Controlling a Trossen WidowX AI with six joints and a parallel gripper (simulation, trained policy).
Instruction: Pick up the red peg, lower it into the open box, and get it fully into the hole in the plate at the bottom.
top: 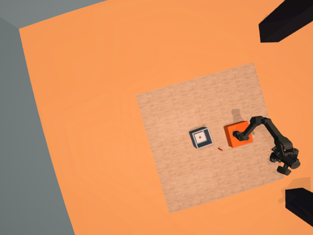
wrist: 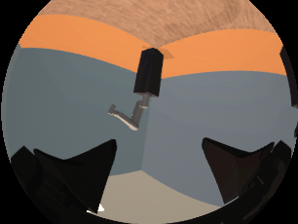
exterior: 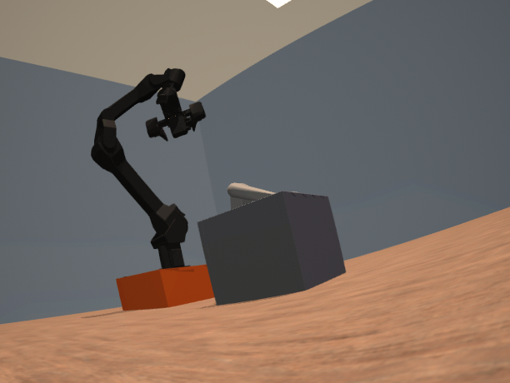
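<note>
My gripper tip is now 470 mm above the red peg, 280 mm short of it and 30 mm to the left of it. The rest, counted from my gripper tip: plate: 490 mm ahead, 470 mm below, 170 mm to the right.
</note>
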